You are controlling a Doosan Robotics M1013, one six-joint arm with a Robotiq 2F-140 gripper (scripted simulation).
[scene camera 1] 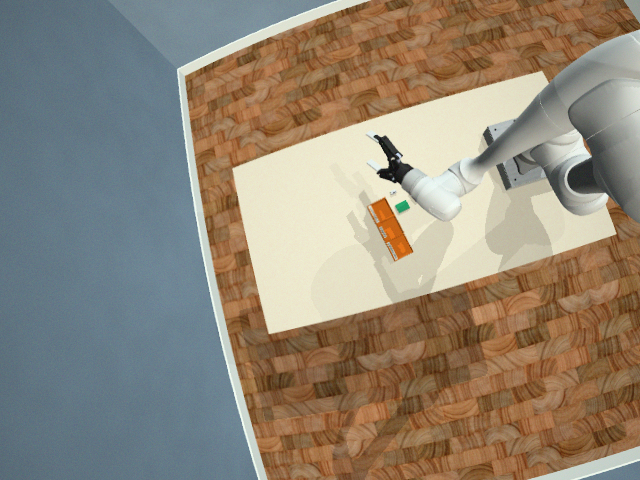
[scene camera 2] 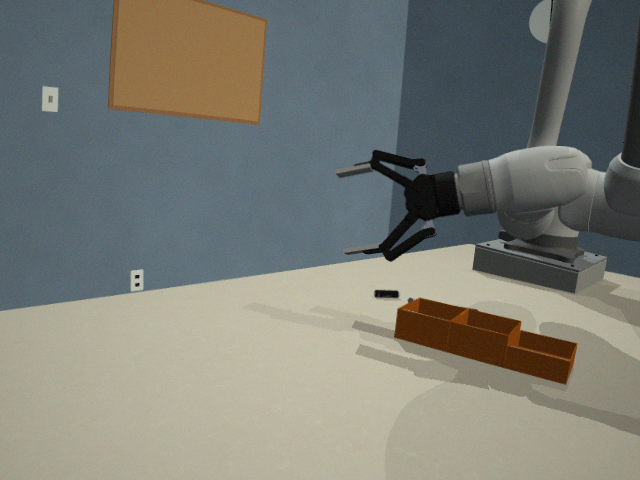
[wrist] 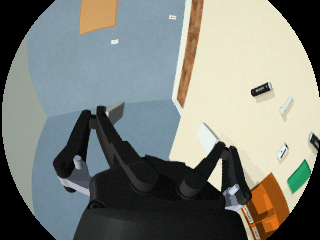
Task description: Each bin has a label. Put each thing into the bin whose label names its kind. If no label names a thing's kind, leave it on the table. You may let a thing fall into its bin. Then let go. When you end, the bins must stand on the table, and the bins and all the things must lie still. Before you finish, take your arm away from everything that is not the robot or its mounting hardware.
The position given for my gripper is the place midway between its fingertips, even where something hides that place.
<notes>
I see my gripper (scene camera 2: 341, 212) and an orange bins (scene camera 2: 501, 348).
The orange bins is seen too in scene camera 1 (scene camera 1: 381, 212). My gripper shows as well in scene camera 1 (scene camera 1: 368, 147) and in the wrist view (wrist: 162, 119).
</notes>
